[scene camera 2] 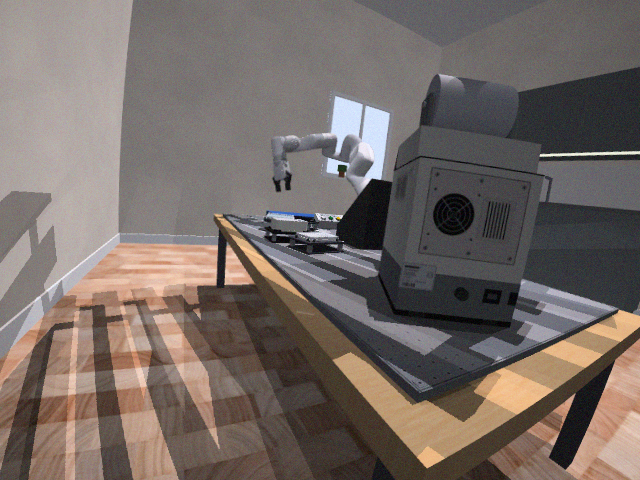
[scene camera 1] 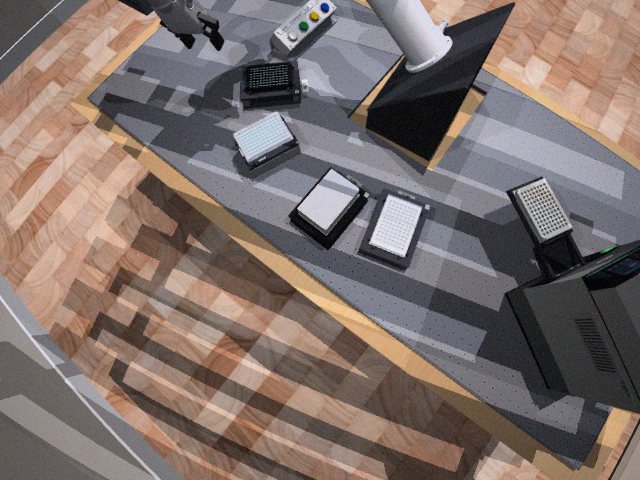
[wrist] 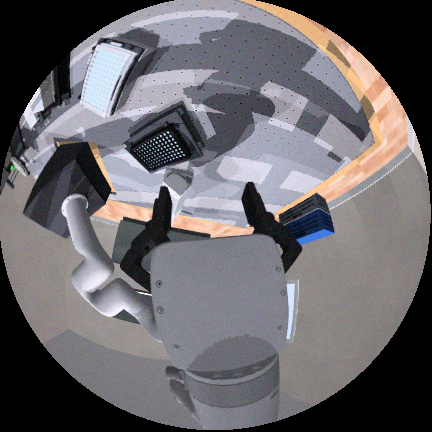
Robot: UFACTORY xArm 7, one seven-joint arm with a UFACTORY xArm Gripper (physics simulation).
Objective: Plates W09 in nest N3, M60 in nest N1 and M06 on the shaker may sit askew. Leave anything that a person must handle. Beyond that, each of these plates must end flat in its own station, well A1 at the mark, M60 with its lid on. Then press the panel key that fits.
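My gripper (scene camera 1: pixel 204 43) (scene camera 2: pixel 283 189) (wrist: pixel 207 191) is open and empty, high above the table's far-left end. A black plate (scene camera 1: pixel 268 76) (wrist: pixel 161 148) sits off-centre on a black station, possibly tilted. A pale blue plate (scene camera 1: pixel 263 136) (wrist: pixel 107 77) looks turned against its dark base and overhangs it. A smooth white plate (scene camera 1: pixel 329 198), apparently lidded, lies on a black nest. A white well plate (scene camera 1: pixel 396 224) (scene camera 2: pixel 315 236) lies in the nest beside it. The key panel (scene camera 1: pixel 305 25) (scene camera 2: pixel 327 219) has white, green, yellow and blue keys. Labels and A1 marks are unreadable.
A beige plate (scene camera 1: pixel 543 209) rests on the tray of a large dark instrument (scene camera 1: pixel 573 335) (scene camera 2: pixel 465 217). The black arm pedestal (scene camera 1: pixel 413 113) (scene camera 2: pixel 364 217) (wrist: pixel 67 185) stands behind the plates. A blue rack (wrist: pixel 310 227) shows beyond the table's edge in the wrist view.
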